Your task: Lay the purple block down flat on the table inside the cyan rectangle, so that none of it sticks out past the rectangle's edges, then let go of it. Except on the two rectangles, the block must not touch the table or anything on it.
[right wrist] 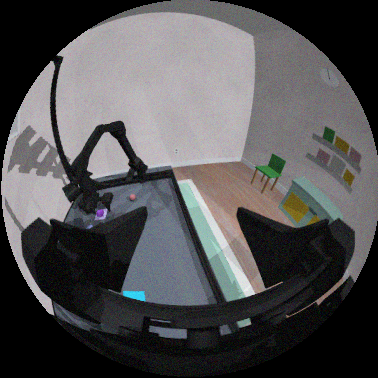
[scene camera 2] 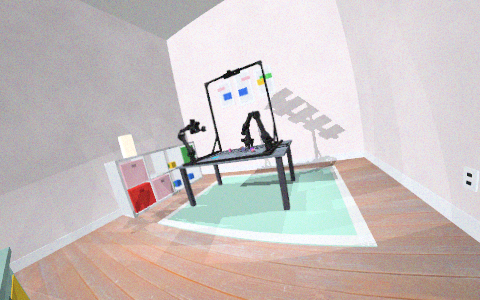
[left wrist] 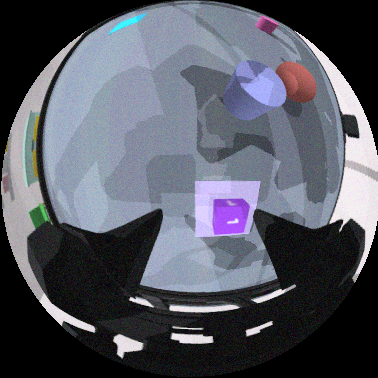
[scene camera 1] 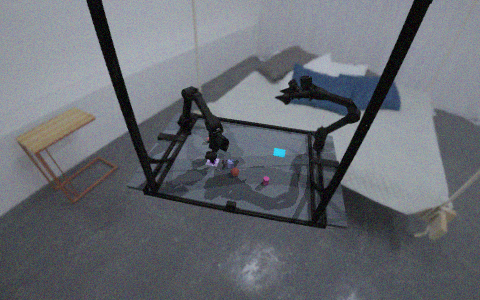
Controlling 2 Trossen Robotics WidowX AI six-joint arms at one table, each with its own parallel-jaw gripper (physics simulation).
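Frame: origin at the left arm's base, x ahead, y left, z up, level; metres.
Seen in the pictures: left gripper, between the fingertips: (right wrist: 102, 212) (scene camera 2: 250, 148) (left wrist: 209, 213); right gripper, between the fingertips: (right wrist: 192, 211) (scene camera 2: 202, 131) (scene camera 1: 277, 94); left arm's base, origin of its link: (right wrist: 142, 177) (scene camera 2: 269, 148) (scene camera 1: 185, 130); right arm's base, origin of its link: (scene camera 2: 192, 160) (scene camera 1: 318, 147).
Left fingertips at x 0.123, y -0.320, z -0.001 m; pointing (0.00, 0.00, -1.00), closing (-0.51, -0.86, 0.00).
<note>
Offsets run from my left fingertips to a thing's top centre. "*": to the spot under its first point.
The purple block @[dy -0.015, dx -0.018, dz +0.001 m] (left wrist: 231, 216) (right wrist: 100, 213) sits on the pale lilac rectangle @[* dy -0.003, dx +0.013, dz -0.017 m] (left wrist: 204, 194), toward its lower right part in the left wrist view. My left gripper (left wrist: 209, 213) (scene camera 1: 212, 157) is open above it; in the left wrist view the block shows between the fingertips, nearer the right-hand one. In scene camera 1 the gripper largely hides the block. The cyan rectangle @[* dy -0.068, dx +0.424, dz -0.017 m] (scene camera 1: 279, 152) (left wrist: 128, 23) (right wrist: 134, 295) lies on the table, right of the lilac one in scene camera 1, with no block on it. My right gripper (right wrist: 192, 211) (scene camera 1: 284, 96) is open and empty, high above the table's back edge.
A blue-violet tapered cylinder @[dy -0.084, dx +0.078, dz +0.023 m] (left wrist: 255, 90) (scene camera 1: 230, 163) stands near the lilac rectangle, with a red rounded object @[dy -0.155, dx +0.079, dz +0.032 m] (left wrist: 302, 82) (scene camera 1: 235, 172) close beside it. A magenta cylinder @[dy -0.271, dx +0.227, dz +0.023 m] (scene camera 1: 266, 180) (left wrist: 267, 24) stands farther right in scene camera 1. A pink ball @[dy +0.182, dx +0.011, dz +0.015 m] (right wrist: 132, 197) lies behind the left gripper. A black frame surrounds the table.
</note>
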